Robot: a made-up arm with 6 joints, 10 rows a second.
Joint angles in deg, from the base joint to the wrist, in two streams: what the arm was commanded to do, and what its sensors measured. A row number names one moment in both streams.
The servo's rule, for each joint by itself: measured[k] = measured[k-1] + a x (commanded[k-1-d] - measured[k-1]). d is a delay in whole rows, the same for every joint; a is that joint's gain. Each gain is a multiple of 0.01, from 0.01 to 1. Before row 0 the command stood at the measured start. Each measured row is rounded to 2 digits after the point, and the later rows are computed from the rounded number. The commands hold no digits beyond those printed.
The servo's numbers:
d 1
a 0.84 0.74 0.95 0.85 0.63 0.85
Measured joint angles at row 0: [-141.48, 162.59, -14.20, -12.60, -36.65, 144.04]
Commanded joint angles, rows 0 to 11: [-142.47, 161.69, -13.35, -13.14, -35.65, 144.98]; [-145.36, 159.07, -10.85, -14.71, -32.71, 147.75]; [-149.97, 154.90, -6.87, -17.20, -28.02, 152.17]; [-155.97, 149.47, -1.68, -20.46, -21.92, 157.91]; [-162.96, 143.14, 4.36, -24.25, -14.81, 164.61]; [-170.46, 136.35, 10.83, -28.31, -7.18, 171.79]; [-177.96, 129.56, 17.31, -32.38, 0.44, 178.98]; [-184.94, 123.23, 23.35, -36.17, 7.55, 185.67]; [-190.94, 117.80, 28.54, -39.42, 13.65, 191.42]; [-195.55, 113.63, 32.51, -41.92, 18.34, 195.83]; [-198.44, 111.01, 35.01, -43.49, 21.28, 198.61]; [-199.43, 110.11, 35.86, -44.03, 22.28, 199.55]
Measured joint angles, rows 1 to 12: [-141.48, 162.59, -14.20, -12.60, -36.65, 144.04]; [-142.31, 161.92, -13.39, -13.06, -36.02, 144.84]; [-144.87, 159.81, -10.98, -14.46, -33.93, 147.31]; [-149.15, 156.18, -7.08, -16.79, -30.21, 151.44]; [-154.88, 151.21, -1.95, -19.91, -24.99, 156.94]; [-161.67, 145.24, 4.04, -23.60, -18.58, 163.46]; [-169.05, 138.66, 10.49, -27.60, -11.40, 170.54]; [-176.53, 131.93, 16.97, -31.66, -3.94, 177.71]; [-183.59, 125.49, 23.03, -35.49, 3.30, 184.48]; [-189.76, 119.80, 28.26, -38.83, 9.82, 190.38]; [-194.62, 115.23, 32.30, -41.46, 15.19, 195.01]; [-197.83, 112.11, 34.87, -43.19, 19.03, 198.07]
